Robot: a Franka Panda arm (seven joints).
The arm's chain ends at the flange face. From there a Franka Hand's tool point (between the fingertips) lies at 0.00 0.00 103.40 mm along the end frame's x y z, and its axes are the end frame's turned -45 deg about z.
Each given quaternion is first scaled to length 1.
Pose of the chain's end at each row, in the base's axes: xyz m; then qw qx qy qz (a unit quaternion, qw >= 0):
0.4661 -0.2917 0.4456 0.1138 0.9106 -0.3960 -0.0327
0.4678 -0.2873 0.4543 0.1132 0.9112 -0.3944 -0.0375
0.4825 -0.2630 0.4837 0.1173 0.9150 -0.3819 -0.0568
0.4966 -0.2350 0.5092 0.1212 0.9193 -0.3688 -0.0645
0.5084 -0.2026 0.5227 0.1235 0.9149 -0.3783 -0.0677
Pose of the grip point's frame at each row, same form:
0.4506 -0.3105 0.3451 0.0926 0.9928 -0.0174 -0.0738
0.4515 -0.3056 0.3538 0.0902 0.9927 -0.0157 -0.0780
0.4625 -0.2807 0.3838 0.0866 0.9915 -0.0027 -0.0974
0.4751 -0.2531 0.4097 0.0873 0.9905 0.0111 -0.1060
0.4859 -0.2207 0.4234 0.0882 0.9900 0.0006 -0.1098

